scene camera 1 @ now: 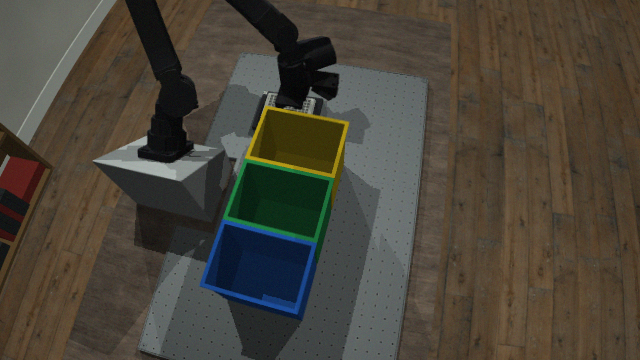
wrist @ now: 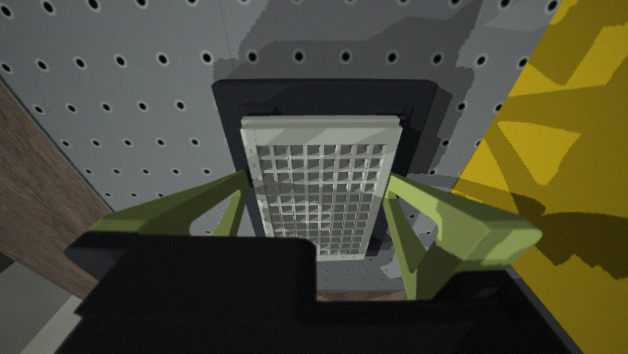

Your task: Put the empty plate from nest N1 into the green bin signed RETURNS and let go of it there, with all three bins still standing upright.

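Places are measured from the arm's base along level axes (x right, y up, z back), in millimetres.
Pixels of known places: gripper, fingertip midpoint: (wrist: 314,177); arm's base at its link origin: (scene camera 1: 166,152).
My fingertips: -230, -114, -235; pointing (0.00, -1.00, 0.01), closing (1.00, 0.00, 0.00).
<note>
Ahead of a thing's pixels: the offset from my fingertips to its top centre, as dx, dy, dz. "pt": to the spot under its first point. Level surfaces: height alone.
The white plate {+4, +17, +20} (scene camera 1: 311,106) (wrist: 310,195) with a grid of square wells lies in the dark nest {pt +42, +14, +82} (scene camera 1: 258,116) (wrist: 325,95), at the far end of the board behind the yellow bin. My gripper (wrist: 314,177) is open above the plate. In the wrist view its two green fingers stand at the left and right long sides of the plate, with nothing held between them. In the scene view the fingertips are hidden by the gripper body. The green bin {+308, +168, -52} (scene camera 1: 280,200) stands upright and empty in the middle of the three bins. Its sign does not show.
The yellow bin {+179, +168, -58} (scene camera 1: 305,142) (wrist: 590,175) stands upright between the nest and the green bin, close to my right finger's side. The blue bin {+438, +168, -45} (scene camera 1: 260,265) stands upright nearest the camera. All stand on the perforated board {dy -12} (scene camera 1: 390,175) (wrist: 150,82). The arm's light pedestal (scene camera 1: 160,185) is at the left.
</note>
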